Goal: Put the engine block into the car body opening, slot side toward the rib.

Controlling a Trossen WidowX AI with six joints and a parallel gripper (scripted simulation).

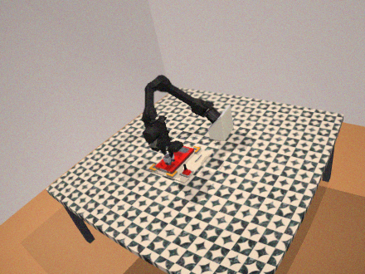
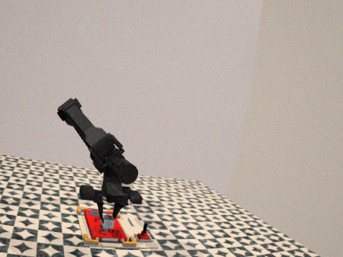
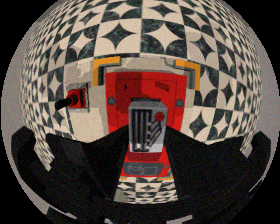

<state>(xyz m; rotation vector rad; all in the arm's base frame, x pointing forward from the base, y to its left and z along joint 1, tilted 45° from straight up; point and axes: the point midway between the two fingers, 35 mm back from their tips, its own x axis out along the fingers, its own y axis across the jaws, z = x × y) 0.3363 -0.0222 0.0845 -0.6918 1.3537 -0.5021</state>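
The grey engine block lies 10 mm below my gripper tip.
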